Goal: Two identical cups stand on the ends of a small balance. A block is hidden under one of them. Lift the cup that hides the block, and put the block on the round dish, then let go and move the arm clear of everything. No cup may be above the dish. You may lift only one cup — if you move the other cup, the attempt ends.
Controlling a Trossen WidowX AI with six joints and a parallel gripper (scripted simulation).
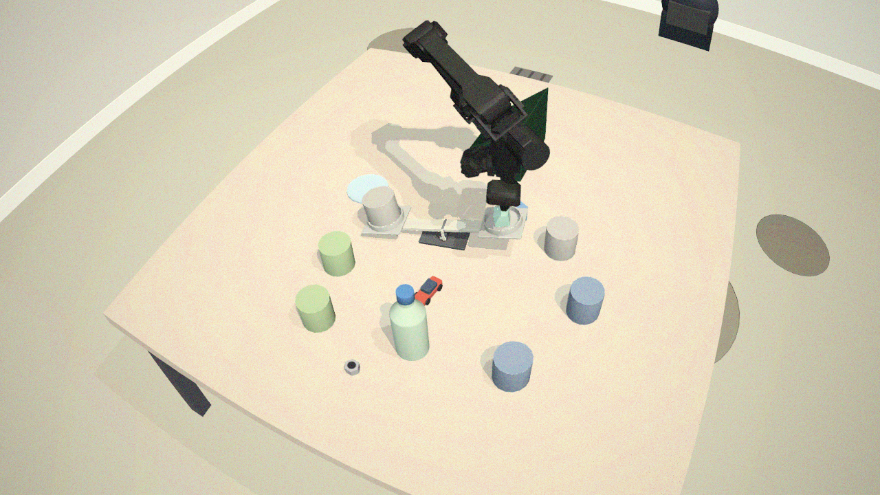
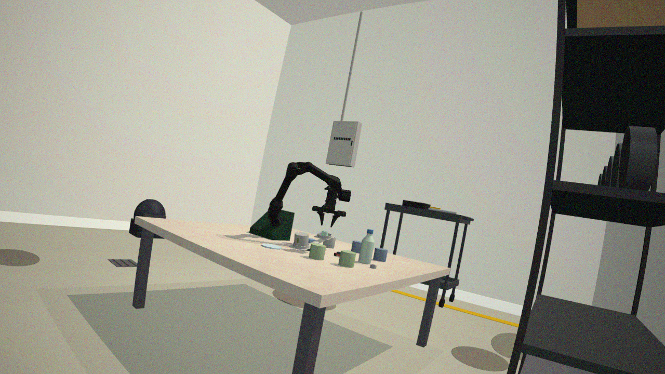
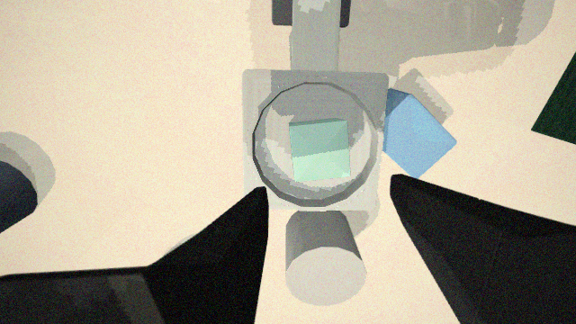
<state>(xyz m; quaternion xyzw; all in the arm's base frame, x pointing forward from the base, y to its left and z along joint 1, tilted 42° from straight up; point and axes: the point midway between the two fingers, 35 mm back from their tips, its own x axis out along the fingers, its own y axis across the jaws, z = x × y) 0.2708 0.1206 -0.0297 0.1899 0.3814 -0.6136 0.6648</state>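
Right now my gripper tip is 6 cm past the round dish, 36 cm to the left of it and 13 cm above it. From my gripper tip the other things lie so: light blue box 8 cm behind, 1 cm to the right, 11 cm below; then red toy car 18 cm ahead, 9 cm to the right, 12 cm below; then balance 2 cm ahead, 12 cm to the right, 11 cm below.
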